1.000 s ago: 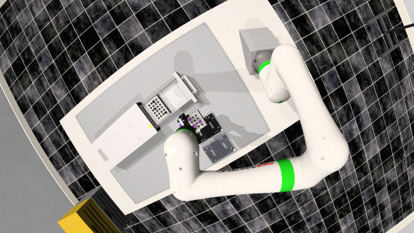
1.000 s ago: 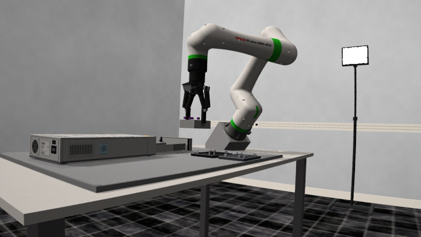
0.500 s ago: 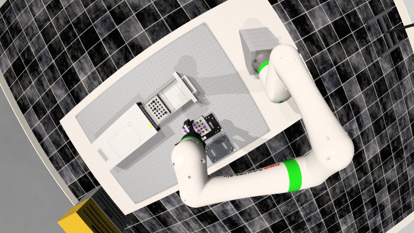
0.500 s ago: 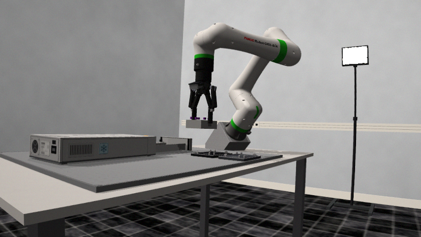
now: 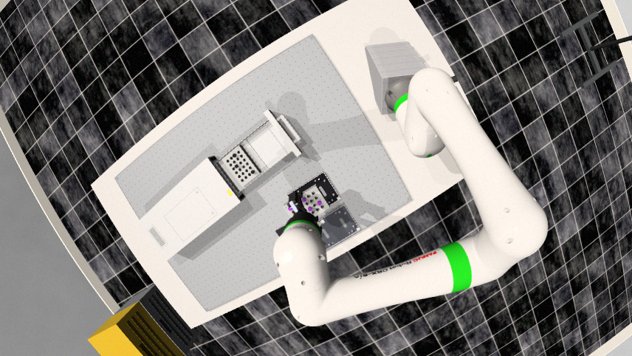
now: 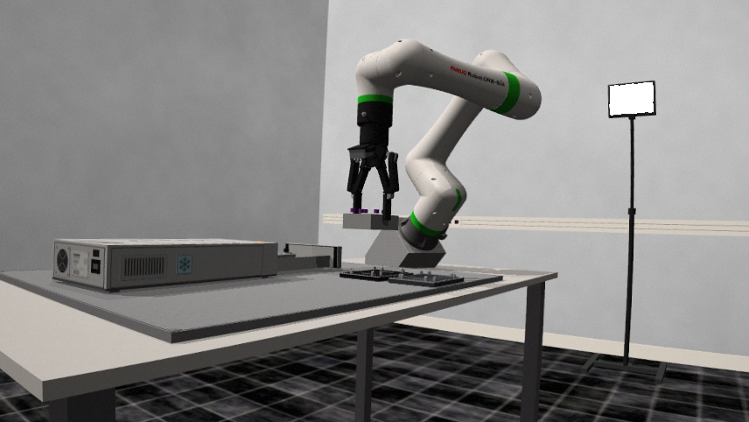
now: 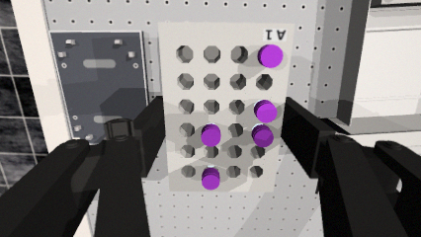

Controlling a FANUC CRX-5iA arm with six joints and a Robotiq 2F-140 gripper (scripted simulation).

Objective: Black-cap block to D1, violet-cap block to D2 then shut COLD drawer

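The slot D2 is 40 mm behind my hand, 150 mm to the left of it and 170 mm below it. From my hand the other things lie so: slot D1: 20 mm behind, 10 mm to the left, 170 mm below; then violet-capped cooling block: 30 mm below; then cooler drawer: 100 mm ahead, 230 mm to the right, 130 mm below.
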